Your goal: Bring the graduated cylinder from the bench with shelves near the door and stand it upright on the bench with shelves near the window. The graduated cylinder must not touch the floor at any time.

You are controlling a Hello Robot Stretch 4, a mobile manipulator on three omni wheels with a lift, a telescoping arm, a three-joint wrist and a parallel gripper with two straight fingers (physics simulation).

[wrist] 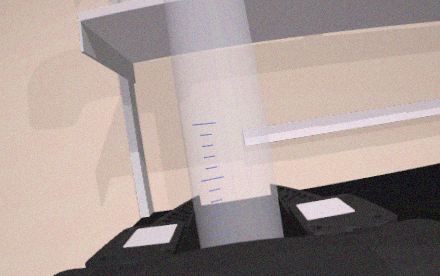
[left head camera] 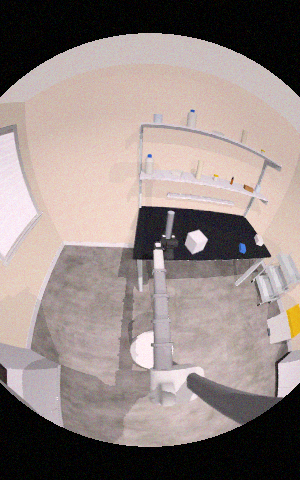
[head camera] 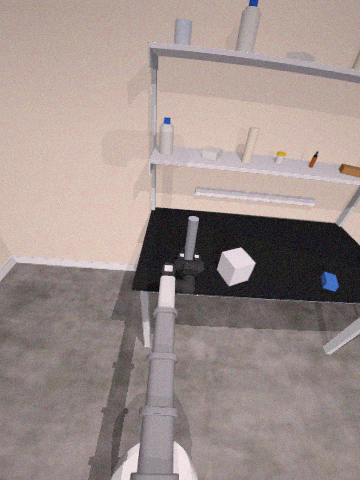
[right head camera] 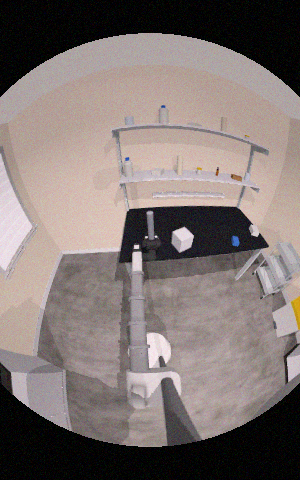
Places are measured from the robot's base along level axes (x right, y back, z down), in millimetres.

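Where they show: gripper, fingertip midpoint: (wrist: 237, 208) (left head camera: 167, 230) (head camera: 189, 248) (right head camera: 150, 231); robot's base, link origin: (left head camera: 150, 348) (right head camera: 150, 349).
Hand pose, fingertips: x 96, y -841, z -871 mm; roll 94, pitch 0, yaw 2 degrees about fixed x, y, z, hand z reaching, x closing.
Things, the pixels of their top centre, and the offset from my fingertips. "pt": a spot on its surface instead. Level surfaces: height alone.
- graduated cylinder, top centre: (head camera: 193, 219) (right head camera: 149, 212) (left head camera: 171, 212) dz -188, dx -1, dy +25 mm
- black bench top, surface height: dz +136 mm
- window, surface spot: (left head camera: 17, 195) (right head camera: 11, 212) pt dz -337, dx -1667, dy -232 mm
- white cube, top centre: (head camera: 238, 257) (right head camera: 182, 233) (left head camera: 197, 235) dz +6, dx +245, dy +39 mm
- blue block, top centre: (head camera: 331, 279) dz +96, dx +782, dy +69 mm
- lower shelf, surface height: dz -321 mm
The graduated cylinder (head camera: 192, 237) (left head camera: 170, 225) (right head camera: 150, 225) (wrist: 225, 125) is a tall, clear grey tube with blue marks. It stands nearly upright between the fingers, with a slight lean in the wrist view. My gripper (head camera: 189, 257) (left head camera: 169, 240) (right head camera: 151, 239) (wrist: 237, 208) is shut on it, over the left part of the black bench top (head camera: 290, 235) (left head camera: 225, 222) (right head camera: 215, 220). The gripper hides the cylinder's base, so I cannot tell whether it touches the bench. A window (left head camera: 17, 195) (right head camera: 12, 210) shows at the far left.
A white cube (head camera: 236, 266) stands close to the right of the gripper, and a blue block (head camera: 329, 281) lies farther right. A lower shelf (head camera: 280, 167) with bottles and small items, and an upper shelf (head camera: 260, 59), hang behind. A step stool (left head camera: 272, 284) stands right of the bench.
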